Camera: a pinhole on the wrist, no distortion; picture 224 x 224 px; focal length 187.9 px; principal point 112.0 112.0 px. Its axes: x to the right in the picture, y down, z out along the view. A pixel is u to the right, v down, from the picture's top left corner.
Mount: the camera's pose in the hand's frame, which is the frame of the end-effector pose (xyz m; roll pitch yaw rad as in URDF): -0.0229 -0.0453 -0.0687 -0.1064 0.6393 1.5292
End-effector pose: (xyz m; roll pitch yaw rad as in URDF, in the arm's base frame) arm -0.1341 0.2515 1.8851 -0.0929 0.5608 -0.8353
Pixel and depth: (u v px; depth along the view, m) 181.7 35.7 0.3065
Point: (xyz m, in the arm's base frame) 0.1250 0.3253 1.9244
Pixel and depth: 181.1 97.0 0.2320
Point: -0.0030 0.3564 1.9399
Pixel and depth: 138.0 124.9 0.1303
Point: -0.1148 0.3029 1.9237
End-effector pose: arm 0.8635 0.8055 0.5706 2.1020 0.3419 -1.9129
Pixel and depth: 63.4 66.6 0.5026
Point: 0.4414 0.9318 0.4768
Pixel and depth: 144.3 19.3 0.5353
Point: 0.3509 0.7386 0.6356
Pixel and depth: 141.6 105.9 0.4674
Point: 0.5113 0.9315 0.6984
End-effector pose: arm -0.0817 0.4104 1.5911 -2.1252 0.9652 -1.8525
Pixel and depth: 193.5 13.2 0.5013
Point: -0.0396 0.6930 1.1444
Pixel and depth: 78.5 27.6 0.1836
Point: -0.0032 0.4381 1.5050
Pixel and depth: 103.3 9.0 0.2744
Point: 0.0270 0.4754 1.4003
